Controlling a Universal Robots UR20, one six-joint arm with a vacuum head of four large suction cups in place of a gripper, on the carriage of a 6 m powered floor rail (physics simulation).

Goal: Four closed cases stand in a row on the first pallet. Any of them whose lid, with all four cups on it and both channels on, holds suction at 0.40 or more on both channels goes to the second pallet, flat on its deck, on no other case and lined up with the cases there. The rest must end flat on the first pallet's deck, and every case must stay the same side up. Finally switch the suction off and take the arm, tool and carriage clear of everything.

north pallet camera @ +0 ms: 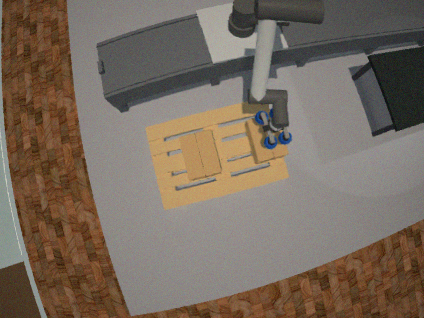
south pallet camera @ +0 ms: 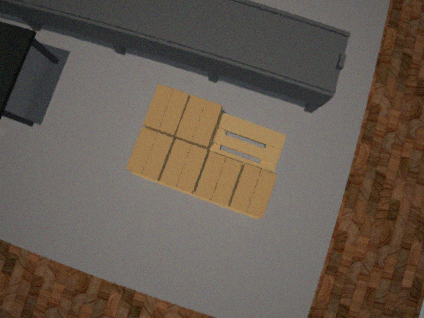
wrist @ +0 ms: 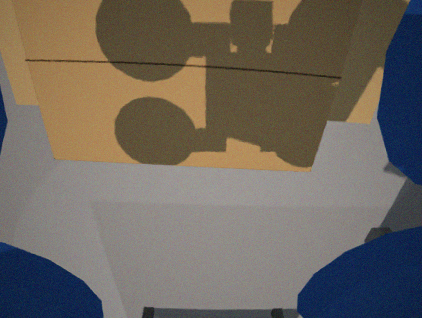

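Seen in the pictures: hand at its tool point: (wrist: pixel 197 219); arm's base at its link origin: (north pallet camera: pixel 241 27).
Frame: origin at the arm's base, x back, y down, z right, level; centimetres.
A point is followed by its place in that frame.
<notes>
In the north pallet view, the first pallet (north pallet camera: pixel 172 199) @[x -129.5, y 42.7, z 101.6 cm] (wrist: pixel 371 102) @[x -61.2, y 42.6, z -5.0 cm] carries two closed cases, both flat with the seamed lid up. One case (north pallet camera: pixel 191 157) @[x -99.9, y 21.2, z 73.7 cm] lies left of the middle. The other case (north pallet camera: pixel 256 145) @[x -104.9, y 21.1, z 17.7 cm] (wrist: pixel 167 87) @[x -102.3, y 21.1, z 2.7 cm] lies at the right end, partly under the tool. My suction head (north pallet camera: pixel 274 128) @[x -97.9, y -2.1, z 5.0 cm] is open, with blue cups above that right-end case. The wrist view shows the lid below and apart from the cups, with their shadows on it. In the south pallet view, the second pallet (south pallet camera: pixel 256 126) @[x -63.2, y 42.6, z -505.9 cm] carries several closed cases (south pallet camera: pixel 167 112) @[x -80.2, y 21.1, z -429.9 cm] (south pallet camera: pixel 257 192) @[x -120.7, y 21.2, z -521.0 cm] in aligned rows. Its back right deck is bare.
The grey floor rail (north pallet camera: pixel 155 55) (south pallet camera: pixel 225 40) runs behind both pallets. The white carriage (north pallet camera: pixel 225 37) @[x -7.6, y 0.0, z 17.5 cm] sits on it behind the first pallet. A dark, box-like structure (north pallet camera: pixel 407 90) (south pallet camera: pixel 10 60) stands between the pallet areas.
</notes>
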